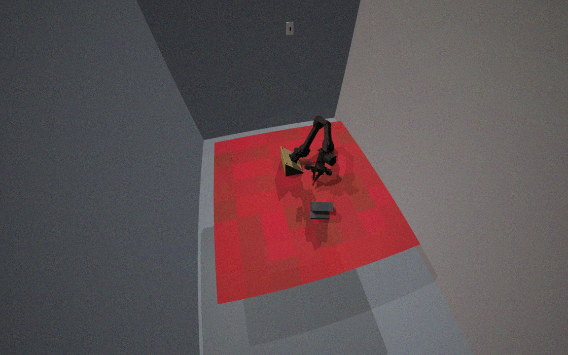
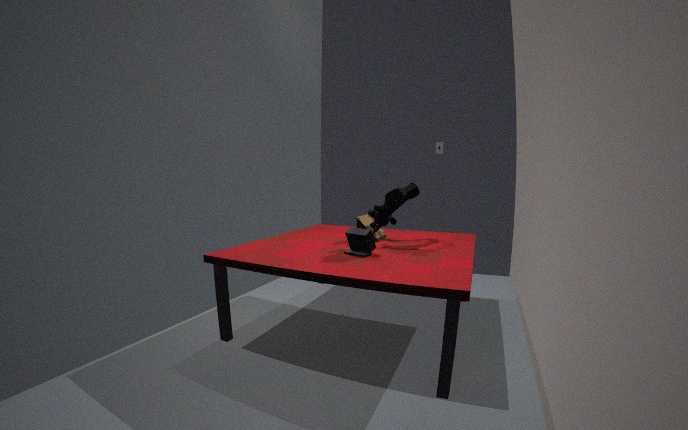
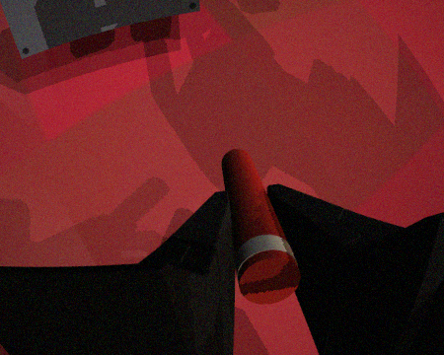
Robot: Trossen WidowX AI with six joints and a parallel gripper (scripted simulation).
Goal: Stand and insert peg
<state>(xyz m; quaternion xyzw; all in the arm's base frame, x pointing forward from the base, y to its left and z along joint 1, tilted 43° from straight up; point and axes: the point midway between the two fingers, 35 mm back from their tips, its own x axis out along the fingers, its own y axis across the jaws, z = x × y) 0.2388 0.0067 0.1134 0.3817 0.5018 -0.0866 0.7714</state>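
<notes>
My gripper tip is now 190 mm short of the grey sloped panel, 30 mm to the left of it and 30 mm above it. Also, from my gripper tip: red peg 10 mm behind, 10 mm to the left, 10 mm above.
</notes>
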